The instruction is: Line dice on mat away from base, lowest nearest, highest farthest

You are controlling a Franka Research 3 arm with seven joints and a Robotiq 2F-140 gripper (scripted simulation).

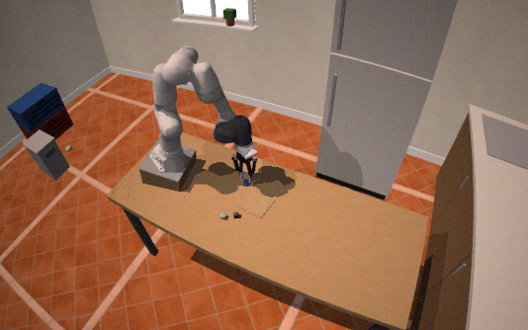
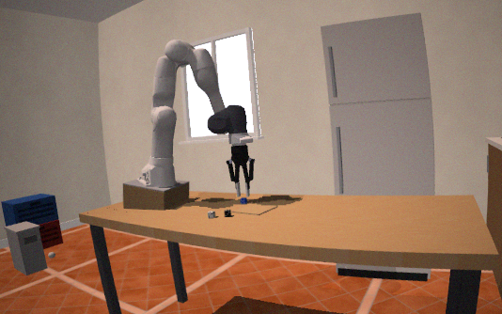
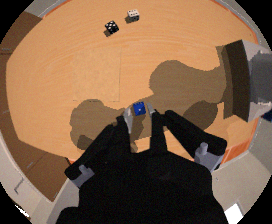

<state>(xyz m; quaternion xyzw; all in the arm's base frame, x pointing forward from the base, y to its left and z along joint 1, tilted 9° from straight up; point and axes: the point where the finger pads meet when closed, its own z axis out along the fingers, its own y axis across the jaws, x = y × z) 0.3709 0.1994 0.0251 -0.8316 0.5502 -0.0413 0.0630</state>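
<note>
Now: the blue die 50 mm below my hand. From my hand the other things lie so: wood-coloured mat: 130 mm ahead, 70 mm to the right, 60 mm below.
</note>
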